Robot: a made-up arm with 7 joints. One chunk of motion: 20 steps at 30 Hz.
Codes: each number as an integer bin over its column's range. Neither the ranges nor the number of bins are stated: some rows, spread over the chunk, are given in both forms.
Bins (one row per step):
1: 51 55 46 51 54 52
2: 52 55 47 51 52 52
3: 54 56 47 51 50 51
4: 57 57 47 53 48 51
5: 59 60 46 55 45 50
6: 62 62 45 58 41 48
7: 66 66 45 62 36 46
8: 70 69 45 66 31 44
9: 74 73 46 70 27 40
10: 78 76 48 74 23 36
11: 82 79 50 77 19 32
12: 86 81 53 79 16 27
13: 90 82 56 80 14 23
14: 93 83 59 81 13 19
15: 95 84 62 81 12 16
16: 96 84 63 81 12 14
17: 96 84 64 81 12 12
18: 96 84 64 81 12 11
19: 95 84 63 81 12 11
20: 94 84 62 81 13 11
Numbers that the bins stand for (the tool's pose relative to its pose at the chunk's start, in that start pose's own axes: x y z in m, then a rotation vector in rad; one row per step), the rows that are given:
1: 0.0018 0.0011 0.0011 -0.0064 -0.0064 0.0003
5: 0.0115 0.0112 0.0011 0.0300 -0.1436 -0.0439
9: 0.0297 0.0375 0.0011 0.1664 -0.4182 -0.2652
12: 0.0442 0.0536 0.0089 0.2482 -0.5860 -0.5527
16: 0.0564 0.0597 0.0200 0.2664 -0.6470 -0.8403
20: 0.0539 0.0597 0.0189 0.2664 -0.6317 -0.9067
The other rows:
2: 0.0030 0.0011 0.0022 -0.0064 -0.0369 0.0003
3: 0.0055 0.0031 0.0022 -0.0064 -0.0674 -0.0218
4: 0.0091 0.0052 0.0022 0.0118 -0.0979 -0.0218
6: 0.0152 0.0153 0.0000 0.0573 -0.2046 -0.0882
7: 0.0200 0.0233 0.0000 0.0936 -0.2809 -0.1324
8: 0.0248 0.0294 0.0000 0.1300 -0.3572 -0.1767
10: 0.0345 0.0435 0.0033 0.2027 -0.4792 -0.3536
11: 0.0394 0.0496 0.0056 0.2300 -0.5402 -0.4421
13: 0.0491 0.0557 0.0122 0.2573 -0.6165 -0.6412
14: 0.0527 0.0577 0.0156 0.2664 -0.6317 -0.7297
15: 0.0552 0.0597 0.0189 0.2664 -0.6470 -0.7961
17: 0.0564 0.0597 0.0211 0.2664 -0.6470 -0.8845
18: 0.0564 0.0597 0.0211 0.2664 -0.6470 -0.9067
19: 0.0552 0.0597 0.0200 0.2664 -0.6470 -0.9067

